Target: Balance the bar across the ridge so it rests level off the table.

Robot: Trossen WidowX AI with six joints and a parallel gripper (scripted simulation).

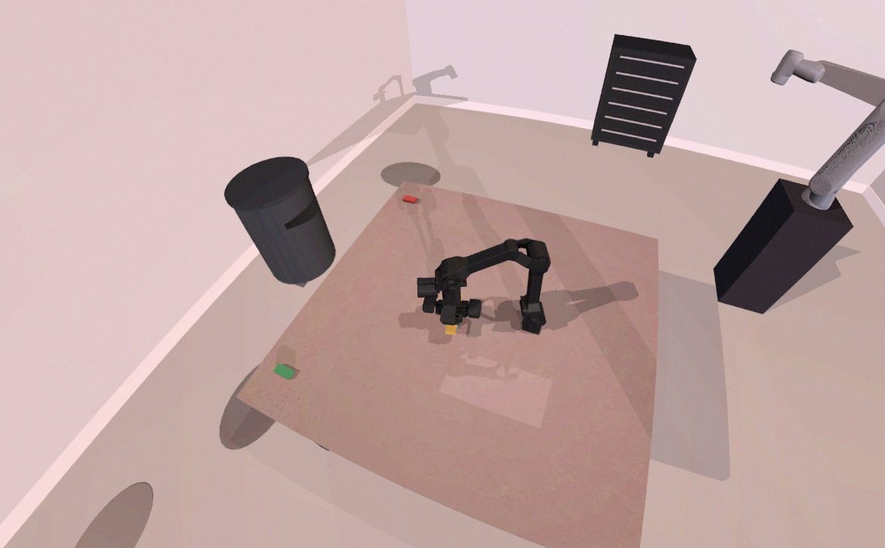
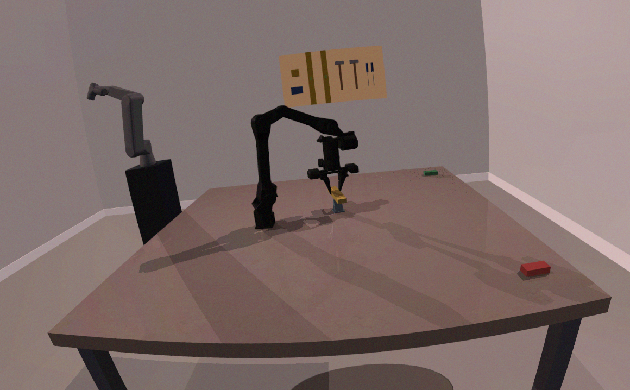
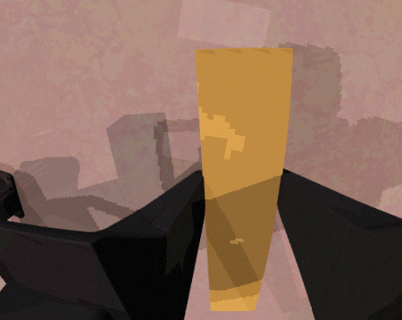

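My gripper tip is now 3 cm to the left of the yellow bar and 1 cm short of it. Round my gripper tip: red block 62 cm to the right, 48 cm ahead, 5 cm below; green block 48 cm ahead, 38 cm to the left, 5 cm below.
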